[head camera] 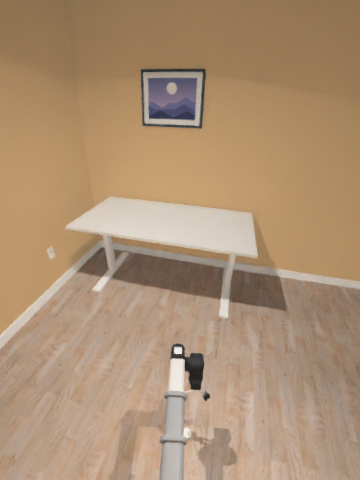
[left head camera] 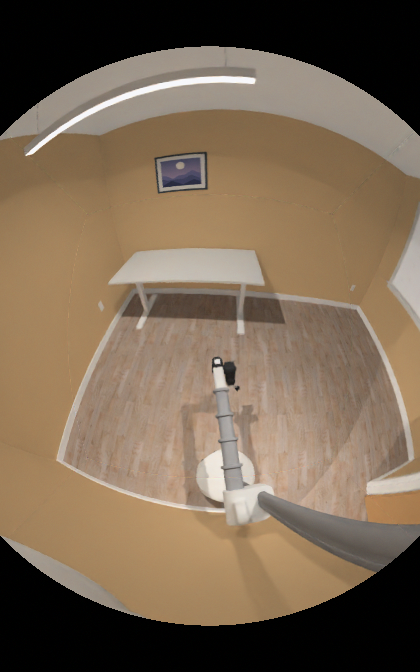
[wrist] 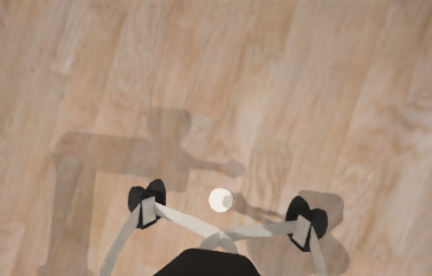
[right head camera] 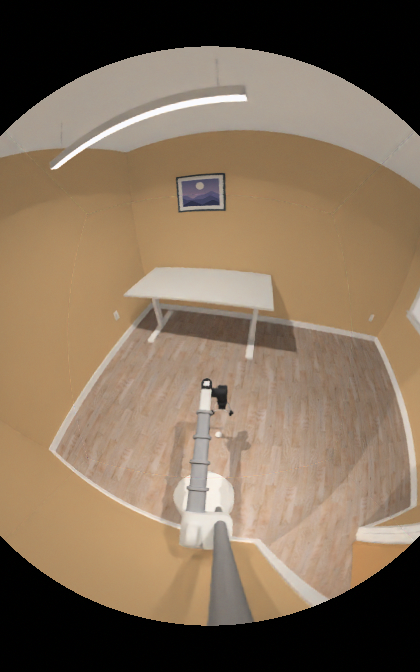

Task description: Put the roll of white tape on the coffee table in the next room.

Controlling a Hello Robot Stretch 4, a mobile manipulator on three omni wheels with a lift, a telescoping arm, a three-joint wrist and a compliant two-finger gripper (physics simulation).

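Places are measured from the robot's base along level axes (x ahead, y left, z up), in centimetres.
Where they show: gripper, fingertip midpoint: (head camera: 192, 397) (wrist: 225, 203) (right head camera: 220, 413).
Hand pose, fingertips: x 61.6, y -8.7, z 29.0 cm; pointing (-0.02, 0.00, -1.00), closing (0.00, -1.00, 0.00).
Note:
After its pixels a point has its place.
The roll of white tape (head camera: 187, 433) {z -0.3, x 54.3, y -7.7 cm} (right head camera: 218, 434) {z -0.3, x 54.0, y -7.6 cm} (wrist: 220, 199) {z -0.3, x 54.7, y -7.2 cm} is a small white round thing on the wood floor. In the head camera view the arm partly covers it. My gripper (right head camera: 221, 412) {z 29.0, x 61.6, y -8.7 cm} (wrist: 225, 203) {z 29.0, x 61.6, y -8.7 cm} is open, its two dark fingertips wide apart, and points down. It is above the floor; in the wrist view the tape shows between the fingertips, slightly nearer the left one, with a bit of shadow on its right side. Nothing is held. The coffee table does not show in these views.
A white desk (head camera: 165, 222) {z 69.3, x 179.5, y 16.4 cm} (left head camera: 190, 266) (right head camera: 205, 287) {z 69.3, x 170.8, y 9.0 cm} stands against the far wall, beyond the extended arm (head camera: 174, 420) {z 70.4, x 37.2, y 0.0 cm} (left head camera: 227, 430) (right head camera: 200, 450) {z 70.7, x 25.4, y -0.2 cm}. My round white base (left head camera: 209, 475) (right head camera: 222, 492) {z 18.6, x 4.7, y -12.2 cm} is near the wall behind. An orange surface with white trim (left head camera: 395, 484) (right head camera: 385, 534) shows at lower right.

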